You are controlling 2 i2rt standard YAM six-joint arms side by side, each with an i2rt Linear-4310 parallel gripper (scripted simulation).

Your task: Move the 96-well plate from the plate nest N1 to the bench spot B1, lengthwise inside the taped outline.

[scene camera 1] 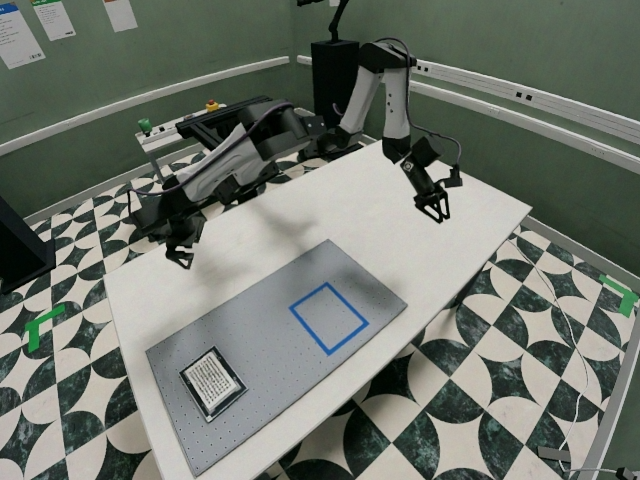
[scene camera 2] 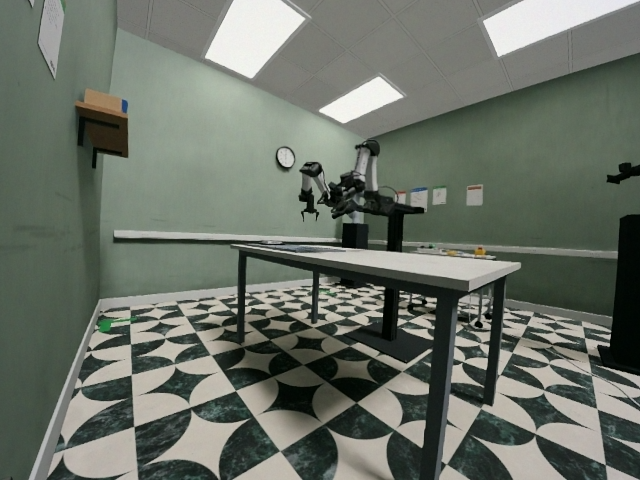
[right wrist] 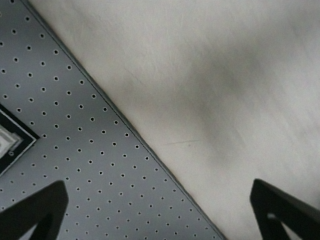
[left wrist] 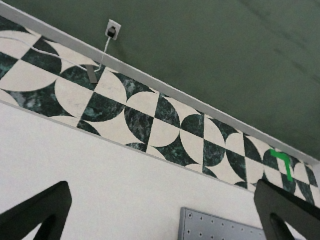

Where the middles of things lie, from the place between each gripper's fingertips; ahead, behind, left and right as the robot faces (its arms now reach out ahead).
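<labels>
As for the white 96-well plate (scene camera 1: 210, 391), it is 130 mm to the right of my right hand (scene camera 1: 192, 255), 250 mm ahead of it and 180 mm below it. My left hand is 72 cm to the left of the plate, 13 cm past it and 20 cm above it.
</labels>
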